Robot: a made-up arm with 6 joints. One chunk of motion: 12 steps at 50 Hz.
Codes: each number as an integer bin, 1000 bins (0 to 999) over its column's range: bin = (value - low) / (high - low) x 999, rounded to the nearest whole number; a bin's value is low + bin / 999 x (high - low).
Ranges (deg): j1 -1..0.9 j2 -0.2..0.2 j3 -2.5..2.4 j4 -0.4..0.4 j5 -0.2..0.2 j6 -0.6..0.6
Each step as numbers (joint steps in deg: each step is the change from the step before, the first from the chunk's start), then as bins.
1 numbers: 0.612 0.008 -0.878 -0.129 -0.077 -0.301
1 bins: 848 519 331 338 307 249
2 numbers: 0.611 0.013 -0.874 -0.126 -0.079 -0.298
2 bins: 847 532 332 342 302 251
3 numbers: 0.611 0.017 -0.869 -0.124 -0.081 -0.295
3 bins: 847 542 333 345 297 254
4 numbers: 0.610 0.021 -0.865 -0.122 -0.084 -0.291
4 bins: 847 552 333 347 290 257
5 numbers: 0.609 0.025 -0.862 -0.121 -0.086 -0.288
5 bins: 846 562 334 348 285 260
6 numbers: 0.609 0.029 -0.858 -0.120 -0.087 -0.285
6 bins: 846 572 335 350 282 262
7 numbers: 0.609 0.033 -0.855 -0.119 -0.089 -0.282
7 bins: 846 582 335 351 277 265
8 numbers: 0.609 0.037 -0.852 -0.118 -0.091 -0.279
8 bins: 846 592 336 352 272 267
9 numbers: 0.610 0.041 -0.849 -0.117 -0.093 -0.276
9 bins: 847 602 337 353 267 270
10 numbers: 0.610 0.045 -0.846 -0.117 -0.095 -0.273
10 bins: 847 612 337 353 262 272
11 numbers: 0.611 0.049 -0.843 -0.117 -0.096 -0.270
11 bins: 847 622 338 353 260 275
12 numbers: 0.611 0.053 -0.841 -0.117 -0.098 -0.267
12 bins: 847 632 338 353 255 277
